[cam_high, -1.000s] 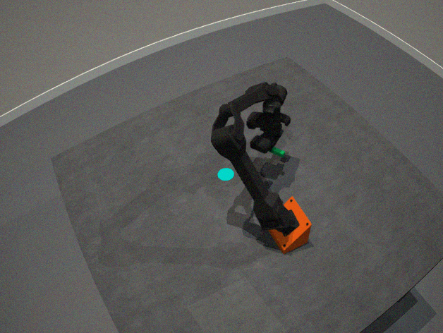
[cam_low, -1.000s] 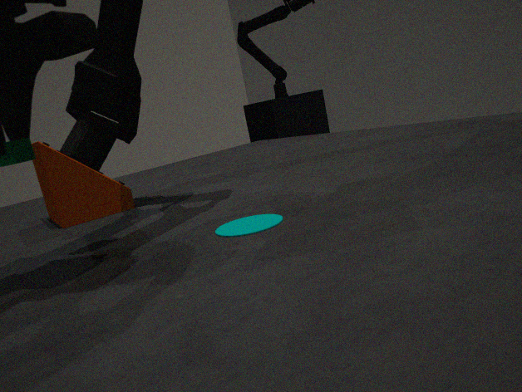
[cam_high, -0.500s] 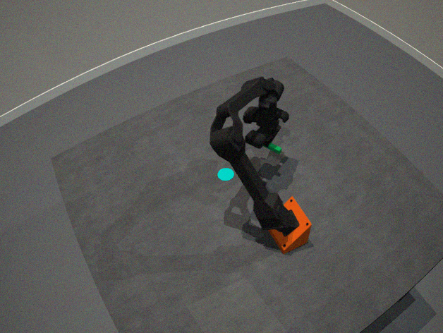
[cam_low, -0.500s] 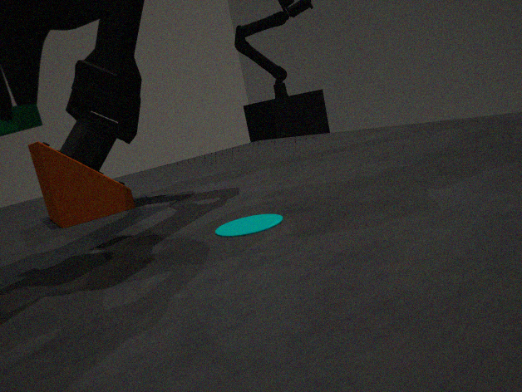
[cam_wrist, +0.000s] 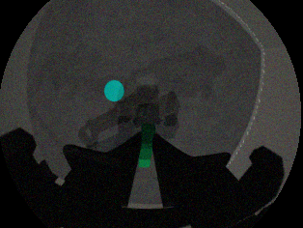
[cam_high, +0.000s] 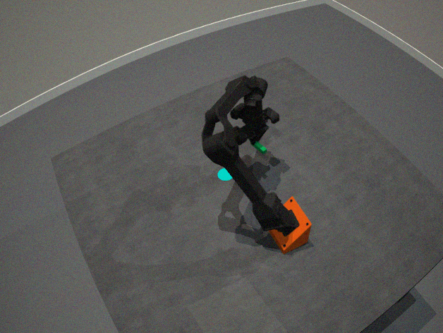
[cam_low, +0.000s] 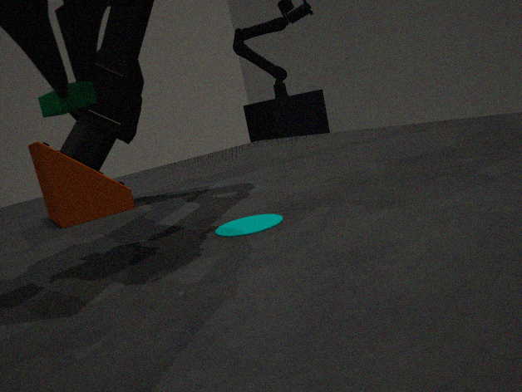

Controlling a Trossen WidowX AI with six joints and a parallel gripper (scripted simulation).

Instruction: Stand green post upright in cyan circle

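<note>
Now: the cyan circle 130 mm below my gripper tip, 110 mm to the left of it and 20 mm ahead of it. From my gripper tip the other things lie so: green post (20 mm behind, 10 mm to the right).
</note>
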